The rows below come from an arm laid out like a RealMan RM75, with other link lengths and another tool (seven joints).
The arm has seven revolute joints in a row. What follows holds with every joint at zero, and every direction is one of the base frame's.
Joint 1 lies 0.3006 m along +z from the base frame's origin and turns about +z.
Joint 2 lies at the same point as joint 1 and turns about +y.
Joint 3 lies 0.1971 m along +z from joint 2 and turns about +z.
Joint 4 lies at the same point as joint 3 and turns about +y.
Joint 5 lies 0.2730 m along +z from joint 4 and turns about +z.
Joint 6 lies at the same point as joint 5 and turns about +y.
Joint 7 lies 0.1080 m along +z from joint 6 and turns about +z.
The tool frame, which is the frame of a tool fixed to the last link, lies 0.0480 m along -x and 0.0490 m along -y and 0.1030 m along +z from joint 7; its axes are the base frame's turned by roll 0.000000, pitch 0.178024 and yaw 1.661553 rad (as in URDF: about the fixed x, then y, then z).
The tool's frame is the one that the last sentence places.
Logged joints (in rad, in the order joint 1, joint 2, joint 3, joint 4, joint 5, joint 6, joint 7), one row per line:
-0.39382, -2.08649, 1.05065, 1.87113, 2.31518, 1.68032, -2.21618
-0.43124, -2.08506, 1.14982, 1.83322, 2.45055, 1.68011, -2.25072
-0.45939, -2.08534, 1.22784, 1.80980, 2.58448, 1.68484, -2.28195
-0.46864, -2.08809, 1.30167, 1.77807, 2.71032, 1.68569, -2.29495
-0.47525, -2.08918, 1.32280, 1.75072, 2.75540, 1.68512, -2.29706
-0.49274, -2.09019, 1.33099, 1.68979, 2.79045, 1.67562, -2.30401
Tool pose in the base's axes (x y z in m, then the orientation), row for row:
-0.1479, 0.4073, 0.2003, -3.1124, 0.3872, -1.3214
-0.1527, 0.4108, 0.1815, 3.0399, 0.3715, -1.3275
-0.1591, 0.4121, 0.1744, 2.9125, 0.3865, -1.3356
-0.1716, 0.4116, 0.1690, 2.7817, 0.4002, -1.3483
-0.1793, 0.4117, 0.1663, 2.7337, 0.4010, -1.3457
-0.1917, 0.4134, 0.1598, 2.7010, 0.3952, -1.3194
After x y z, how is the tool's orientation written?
As angles about the fixed x, y, z axes (roll, pitch, yaw), in radians.
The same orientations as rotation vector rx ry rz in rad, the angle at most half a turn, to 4 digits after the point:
-2.2468, 1.7566, 0.4159
-2.3377, 1.7926, 0.5284
-2.4019, 1.8081, 0.6760
2.4134, -1.7866, -0.8162
2.3858, -1.7426, -0.8496
2.3798, -1.6807, -0.8599

